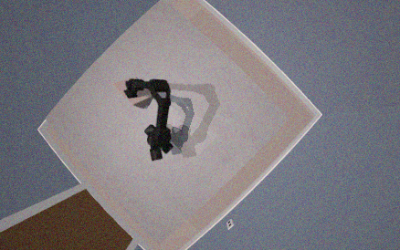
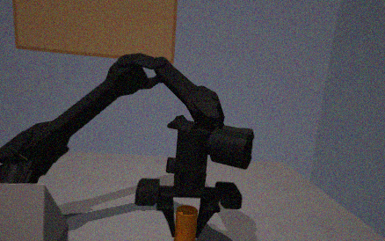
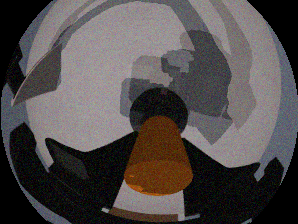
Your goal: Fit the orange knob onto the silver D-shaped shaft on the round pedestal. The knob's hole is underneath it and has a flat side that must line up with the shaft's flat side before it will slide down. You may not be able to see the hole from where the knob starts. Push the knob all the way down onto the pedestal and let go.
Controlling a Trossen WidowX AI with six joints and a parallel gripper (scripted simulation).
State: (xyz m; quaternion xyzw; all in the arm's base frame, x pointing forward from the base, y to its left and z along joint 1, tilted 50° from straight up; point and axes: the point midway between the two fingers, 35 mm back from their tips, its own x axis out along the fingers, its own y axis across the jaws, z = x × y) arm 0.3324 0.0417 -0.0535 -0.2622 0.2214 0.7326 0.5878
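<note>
The dark round pedestal is 4 cm below my gripper tip. From my gripper tip the other things lie so: orange knob (3 cm above).
</note>
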